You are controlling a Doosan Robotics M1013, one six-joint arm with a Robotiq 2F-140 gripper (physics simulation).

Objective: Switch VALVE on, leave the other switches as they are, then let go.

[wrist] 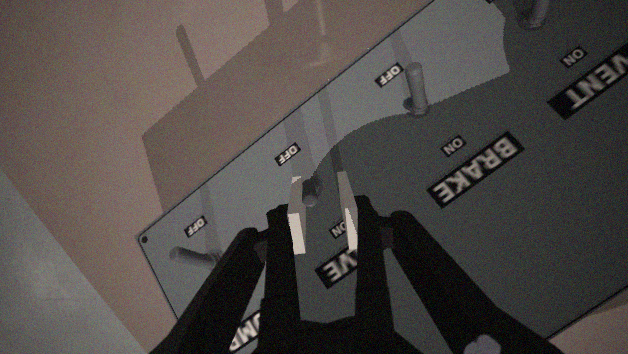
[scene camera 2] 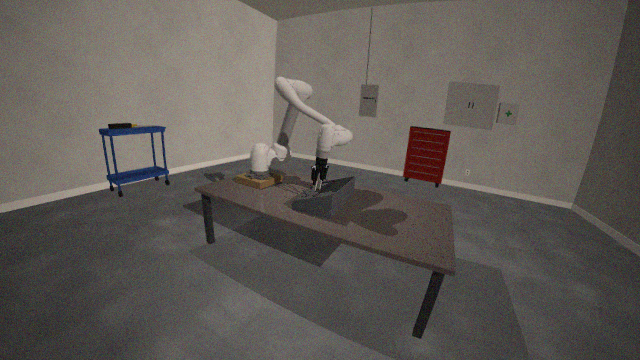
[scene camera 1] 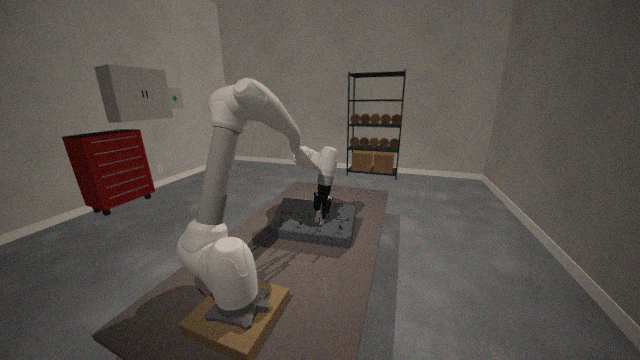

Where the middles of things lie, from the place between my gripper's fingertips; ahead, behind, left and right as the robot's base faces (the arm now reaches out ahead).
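The switch panel (scene camera 1: 290,210) now has my gripper 6 cm short of it, 5 cm to the right of it and 2 cm above it.
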